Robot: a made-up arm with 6 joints. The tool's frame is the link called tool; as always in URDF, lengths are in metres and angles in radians. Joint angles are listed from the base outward.
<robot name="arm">
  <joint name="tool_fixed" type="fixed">
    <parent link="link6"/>
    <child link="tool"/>
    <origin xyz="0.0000 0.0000 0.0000" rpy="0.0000 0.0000 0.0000"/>
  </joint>
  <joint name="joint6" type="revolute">
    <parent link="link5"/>
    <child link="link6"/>
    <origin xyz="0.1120 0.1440 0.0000" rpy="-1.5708 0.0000 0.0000"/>
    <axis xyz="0 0 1"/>
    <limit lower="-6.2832" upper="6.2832"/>
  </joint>
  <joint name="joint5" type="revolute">
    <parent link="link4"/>
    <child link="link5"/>
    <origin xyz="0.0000 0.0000 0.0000" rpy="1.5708 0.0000 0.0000"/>
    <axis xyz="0 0 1"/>
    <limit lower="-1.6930" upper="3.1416"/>
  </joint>
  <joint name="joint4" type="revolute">
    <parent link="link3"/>
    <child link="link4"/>
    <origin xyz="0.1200 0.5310 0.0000" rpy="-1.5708 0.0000 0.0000"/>
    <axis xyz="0 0 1"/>
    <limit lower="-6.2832" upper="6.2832"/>
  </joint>
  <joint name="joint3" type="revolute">
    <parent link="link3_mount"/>
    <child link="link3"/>
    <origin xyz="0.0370 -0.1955 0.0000" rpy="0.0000 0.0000 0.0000"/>
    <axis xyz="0 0 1"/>
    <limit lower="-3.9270" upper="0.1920"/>
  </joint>
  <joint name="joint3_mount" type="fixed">
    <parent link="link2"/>
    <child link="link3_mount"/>
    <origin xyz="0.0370 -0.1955 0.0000" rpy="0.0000 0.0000 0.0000"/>
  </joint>
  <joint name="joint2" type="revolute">
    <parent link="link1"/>
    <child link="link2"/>
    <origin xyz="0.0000 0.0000 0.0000" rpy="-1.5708 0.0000 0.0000"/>
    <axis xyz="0 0 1"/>
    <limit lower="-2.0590" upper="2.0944"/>
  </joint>
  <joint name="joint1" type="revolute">
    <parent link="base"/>
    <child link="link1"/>
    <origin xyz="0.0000 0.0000 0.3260" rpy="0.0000 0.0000 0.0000"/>
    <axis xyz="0 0 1"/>
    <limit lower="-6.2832" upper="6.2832"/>
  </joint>
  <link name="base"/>
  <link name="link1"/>
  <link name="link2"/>
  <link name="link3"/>
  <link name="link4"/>
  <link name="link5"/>
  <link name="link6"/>
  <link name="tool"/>
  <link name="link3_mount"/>
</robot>
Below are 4 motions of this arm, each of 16 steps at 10 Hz.
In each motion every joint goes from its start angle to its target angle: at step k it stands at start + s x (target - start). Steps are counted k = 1, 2, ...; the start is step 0. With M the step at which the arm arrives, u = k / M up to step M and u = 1 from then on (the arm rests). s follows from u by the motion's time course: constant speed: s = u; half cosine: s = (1 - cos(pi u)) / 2; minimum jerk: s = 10 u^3 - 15 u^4 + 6 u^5.
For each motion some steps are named. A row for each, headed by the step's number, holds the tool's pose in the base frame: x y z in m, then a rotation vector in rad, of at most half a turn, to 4 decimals.
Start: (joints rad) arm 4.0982 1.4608 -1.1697 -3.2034 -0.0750 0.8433
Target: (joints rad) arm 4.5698 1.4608 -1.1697 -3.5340 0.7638 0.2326
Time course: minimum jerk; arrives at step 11
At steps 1, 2, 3, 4, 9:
1: -0.1234 -0.1626 -0.3430 -2.8331 -0.2628 -0.3304
2: -0.1232 -0.1668 -0.3480 -2.8547 -0.3427 -0.3082
3: -0.1224 -0.1769 -0.3586 -2.8941 -0.5218 -0.2589
4: -0.1196 -0.1945 -0.3736 -2.9320 -0.8033 -0.1825
9: -0.0475 -0.3141 -0.4253 1.9839 1.8216 -0.2072

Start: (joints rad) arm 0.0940 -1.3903 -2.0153 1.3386 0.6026 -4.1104
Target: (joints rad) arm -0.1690 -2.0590 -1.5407 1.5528 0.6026 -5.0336
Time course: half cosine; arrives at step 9
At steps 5, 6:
5: -0.7728 0.0361 0.9342 -0.5937 -0.2987 -0.2156
6: -0.7860 0.0708 0.8789 -0.5843 -0.3733 -0.3774

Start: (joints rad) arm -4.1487 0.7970 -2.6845 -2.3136 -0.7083 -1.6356
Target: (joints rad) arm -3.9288 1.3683 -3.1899 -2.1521 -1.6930 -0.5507
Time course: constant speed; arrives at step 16
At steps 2, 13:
2: -0.5959 0.6429 0.6874 -2.0838 -0.3131 1.4021
13: -0.6315 0.5059 0.5184 2.4237 0.0378 -1.1824

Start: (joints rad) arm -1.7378 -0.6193 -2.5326 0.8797 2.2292 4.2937
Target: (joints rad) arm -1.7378 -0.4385 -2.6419 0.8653 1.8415 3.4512
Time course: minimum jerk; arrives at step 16
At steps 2, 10, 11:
2: 0.1675 0.1484 1.2204 1.8650 1.2062 0.1468
10: 0.1487 0.0772 1.2879 1.2987 1.4937 -0.1820
11: 0.1454 0.0679 1.2962 1.2235 1.5178 -0.2355

